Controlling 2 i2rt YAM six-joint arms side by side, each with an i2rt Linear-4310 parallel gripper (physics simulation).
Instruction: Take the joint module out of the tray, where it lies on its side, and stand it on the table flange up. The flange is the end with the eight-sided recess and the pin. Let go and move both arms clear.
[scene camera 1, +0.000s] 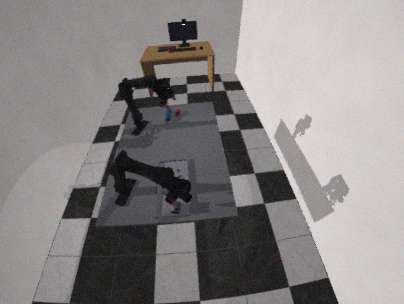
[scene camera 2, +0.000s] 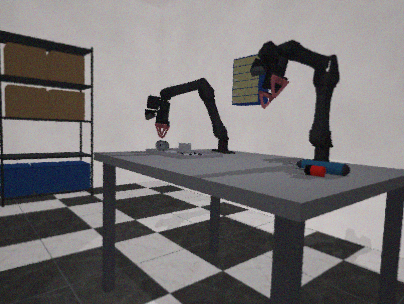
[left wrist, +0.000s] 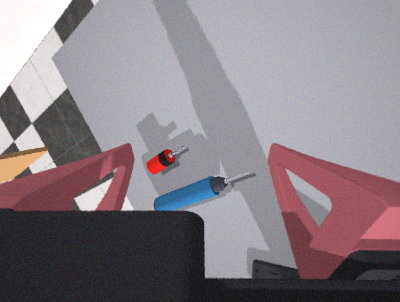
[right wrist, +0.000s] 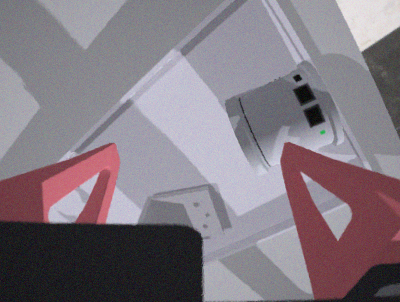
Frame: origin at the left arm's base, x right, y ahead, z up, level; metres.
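Seen in the pictures: left gripper, fingertip midpoint: (scene camera 1: 172, 104) (scene camera 2: 268, 102) (left wrist: 200, 151); right gripper, fingertip midpoint: (scene camera 2: 161, 137) (right wrist: 199, 152); left arm's base at its link origin: (scene camera 1: 140, 128); right arm's base at its link origin: (scene camera 1: 126, 191) (scene camera 2: 222, 152).
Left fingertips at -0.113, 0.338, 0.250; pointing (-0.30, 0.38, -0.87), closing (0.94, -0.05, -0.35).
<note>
Offsets run from my left fingertips to a thing's top centre, as dx, dy, dz. "spot": to the spot under its first point.
The grey joint module {spot: +0.670, +0.340, -0.189} (right wrist: 280, 120) (scene camera 2: 162, 145) lies on its side in the tray {+0.532, +0.234, -0.234} (right wrist: 185, 100) (scene camera 1: 167, 164), near one wall, with black square ports and a green dot on its upper side. The recess and pin of its flange cannot be made out. My right gripper (right wrist: 199, 152) (scene camera 2: 162, 136) is open and empty above the tray, close over the module; in the right wrist view the module lies beyond the right-hand fingertip. My left gripper (left wrist: 200, 151) (scene camera 2: 270, 102) (scene camera 1: 170, 102) is open and empty, high above the table's other end.
A grey block with a holed plate (right wrist: 175, 215) (scene camera 2: 184, 147) stands in the tray. A blue tool {spot: -0.122, -0.147, -0.211} (left wrist: 185, 194) (scene camera 2: 330, 167) (scene camera 1: 168, 114) and a shorter red one {-0.172, -0.075, -0.216} (left wrist: 161, 162) (scene camera 2: 316, 171) (scene camera 1: 178, 112) lie on the table below my left gripper.
</note>
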